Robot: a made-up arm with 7 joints. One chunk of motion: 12 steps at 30 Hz.
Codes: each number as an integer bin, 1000 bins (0 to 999) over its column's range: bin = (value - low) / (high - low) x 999, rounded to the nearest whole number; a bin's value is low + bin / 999 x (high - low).
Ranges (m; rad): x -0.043..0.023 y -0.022..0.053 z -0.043..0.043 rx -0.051..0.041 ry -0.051..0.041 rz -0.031..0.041
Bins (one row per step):
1: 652 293 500 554 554 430
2: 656 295 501 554 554 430
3: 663 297 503 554 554 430
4: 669 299 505 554 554 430
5: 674 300 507 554 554 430
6: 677 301 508 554 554 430
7: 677 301 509 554 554 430
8: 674 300 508 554 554 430
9: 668 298 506 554 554 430
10: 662 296 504 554 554 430
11: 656 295 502 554 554 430
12: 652 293 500 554 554 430
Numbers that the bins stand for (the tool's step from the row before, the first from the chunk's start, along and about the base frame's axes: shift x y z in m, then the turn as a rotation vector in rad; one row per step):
1: 0.00008 0.00000 0.00004 0.00002 0.00002 -0.00001
2: 0.00034 0.00015 0.00013 0.00002 0.00002 -0.00001
3: 0.00080 0.00030 0.00030 0.00002 0.00002 -0.00001
4: 0.00120 0.00045 0.00047 0.00002 0.00002 -0.00001
5: 0.00153 0.00052 0.00065 0.00002 0.00002 -0.00001
6: 0.00173 0.00060 0.00073 0.00002 0.00002 -0.00001
7: 0.00173 0.00060 0.00082 0.00002 0.00002 -0.00001
8: 0.00153 0.00052 0.00073 0.00002 0.00002 -0.00001
9: 0.00113 0.00037 0.00056 0.00002 0.00002 -0.00001
10: 0.00074 0.00022 0.00039 0.00002 0.00002 -0.00001
11: 0.00034 0.00015 0.00022 0.00002 0.00002 -0.00001
12: 0.00008 0.00000 0.00004 0.00002 0.00002 -0.00001

